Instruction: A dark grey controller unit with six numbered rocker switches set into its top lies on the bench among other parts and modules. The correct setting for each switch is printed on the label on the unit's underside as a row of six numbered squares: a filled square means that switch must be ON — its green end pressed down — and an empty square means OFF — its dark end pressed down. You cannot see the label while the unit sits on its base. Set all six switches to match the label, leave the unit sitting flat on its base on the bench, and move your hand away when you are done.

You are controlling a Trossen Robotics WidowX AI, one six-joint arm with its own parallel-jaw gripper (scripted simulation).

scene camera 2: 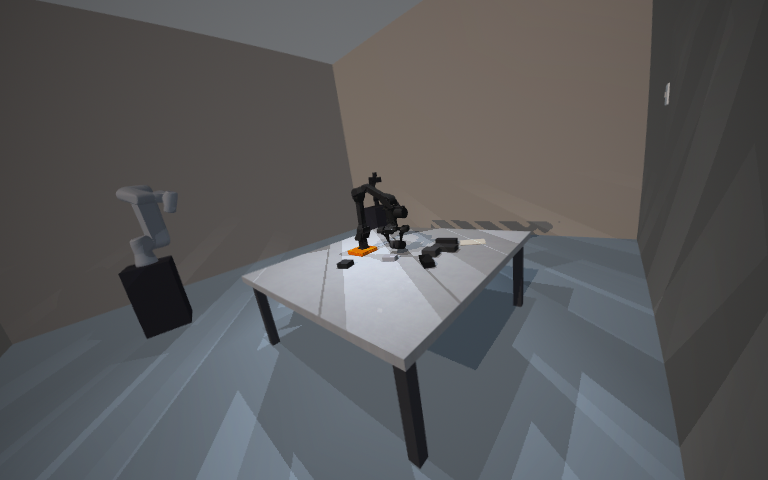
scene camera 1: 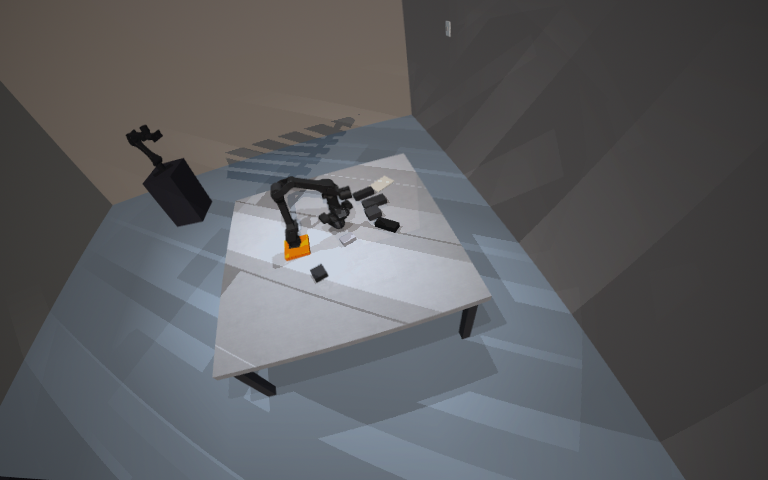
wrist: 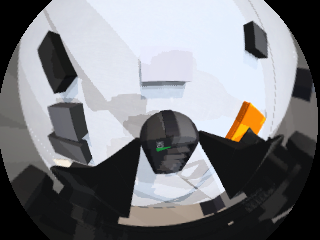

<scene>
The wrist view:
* my gripper: 169,137
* dark block: 256,41
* light grey block: 159,64
</scene>
